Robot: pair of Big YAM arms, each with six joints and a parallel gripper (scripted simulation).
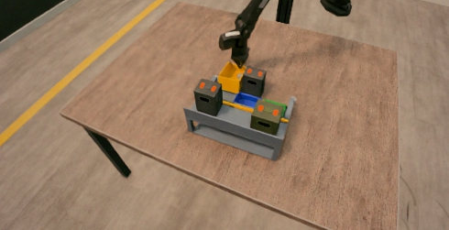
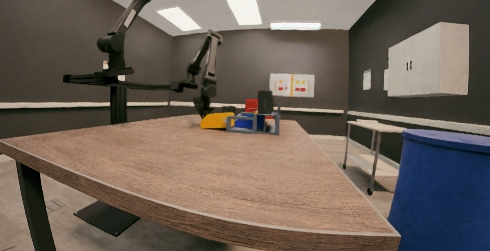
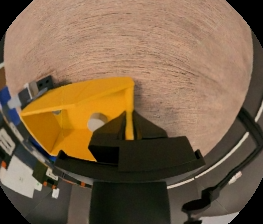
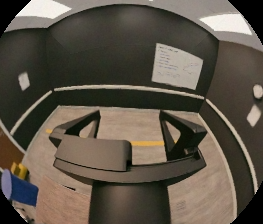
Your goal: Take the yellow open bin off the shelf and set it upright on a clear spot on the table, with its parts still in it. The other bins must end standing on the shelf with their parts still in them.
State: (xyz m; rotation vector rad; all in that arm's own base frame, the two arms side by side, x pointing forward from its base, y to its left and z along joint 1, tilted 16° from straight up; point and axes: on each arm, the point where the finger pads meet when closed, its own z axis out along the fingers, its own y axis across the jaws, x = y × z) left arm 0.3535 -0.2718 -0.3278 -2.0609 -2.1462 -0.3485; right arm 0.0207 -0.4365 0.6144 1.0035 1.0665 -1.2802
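My left gripper is now 8 cm short of the yellow open bin, 1 cm to the right of it and 2 cm below it. Round my left hand: grey shelf (27 cm ahead, 14 cm to the left, 3 cm above); then dark lidded bin (11 cm ahead, 12 cm to the left, 3 cm above).
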